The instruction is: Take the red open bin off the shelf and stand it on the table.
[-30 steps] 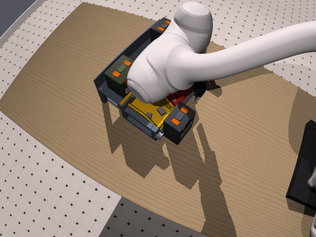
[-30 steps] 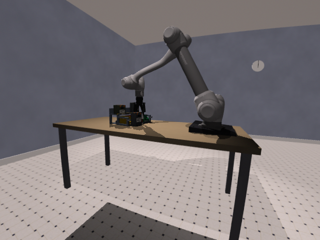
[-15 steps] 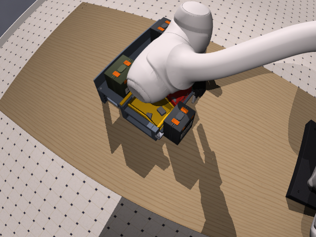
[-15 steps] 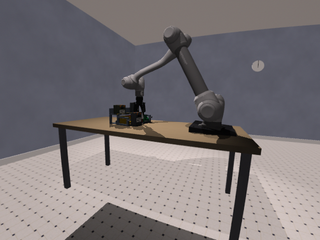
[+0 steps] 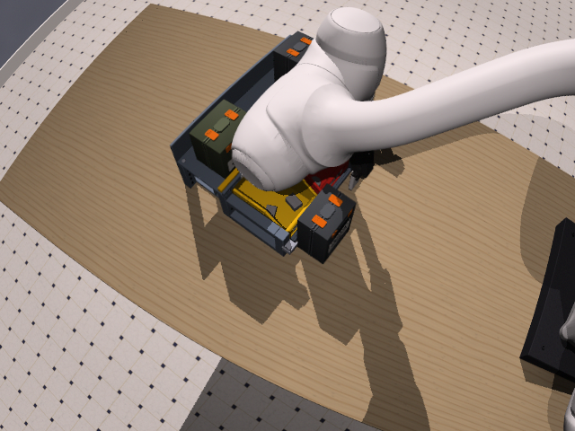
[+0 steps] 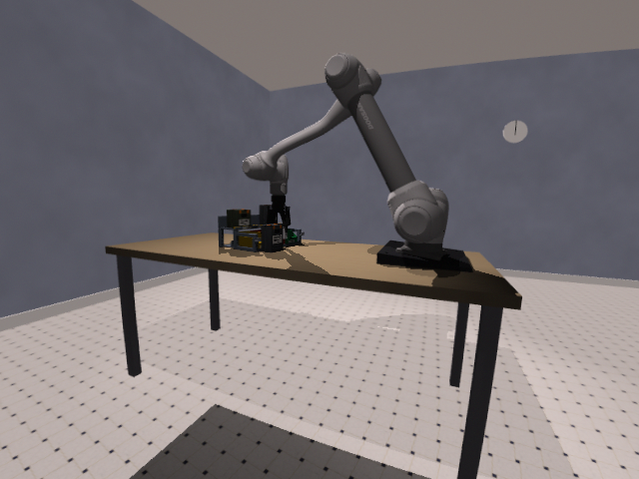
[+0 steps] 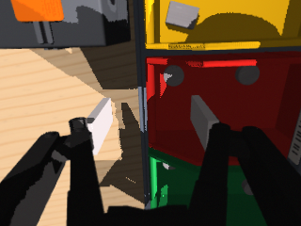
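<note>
Now: hand 8 cm short of the red open bin and 3 cm above it. Round my hand: green bin: 11 cm to the right, 8 cm ahead, 3 cm below; yellow bin: 11 cm to the left, 8 cm ahead, 3 cm below.
</note>
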